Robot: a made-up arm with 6 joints.
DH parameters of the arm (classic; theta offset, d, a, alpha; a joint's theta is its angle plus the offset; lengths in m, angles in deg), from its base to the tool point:
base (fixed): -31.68 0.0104 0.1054 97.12
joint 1: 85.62 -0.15 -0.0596 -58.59
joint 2: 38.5 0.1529 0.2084 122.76
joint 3: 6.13 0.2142 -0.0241 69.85
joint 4: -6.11 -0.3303 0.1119 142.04
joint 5: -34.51 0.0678 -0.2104 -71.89
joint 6: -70.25 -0.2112 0.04 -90
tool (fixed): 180 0.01 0 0
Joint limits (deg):
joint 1: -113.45..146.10
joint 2: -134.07..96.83
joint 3: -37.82..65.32
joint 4: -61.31..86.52
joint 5: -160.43..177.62
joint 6: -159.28..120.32
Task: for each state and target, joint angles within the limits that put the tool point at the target. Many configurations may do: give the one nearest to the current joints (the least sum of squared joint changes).
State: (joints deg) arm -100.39 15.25 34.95 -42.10 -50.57 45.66
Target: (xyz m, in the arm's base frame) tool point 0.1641 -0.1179 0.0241
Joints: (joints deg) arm -104.55 40.00 33.76 -52.23 -49.98 51.44
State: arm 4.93 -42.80 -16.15 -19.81 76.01 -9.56
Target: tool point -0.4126 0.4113 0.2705
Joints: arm 31.94 -9.21 -34.84 -50.35 111.53 0.01
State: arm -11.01 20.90 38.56 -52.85 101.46 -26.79
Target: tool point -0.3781 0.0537 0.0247
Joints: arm -8.69 20.49 60.92 -61.31 131.85 -17.49
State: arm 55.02 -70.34 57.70 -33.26 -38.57 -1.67
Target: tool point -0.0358 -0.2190 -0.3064
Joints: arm 24.63 -62.94 15.94 -38.38 -8.32 0.24
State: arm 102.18 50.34 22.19 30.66 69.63 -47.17
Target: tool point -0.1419 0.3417 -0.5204
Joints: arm 89.37 83.64 9.61 25.41 76.13 -44.90
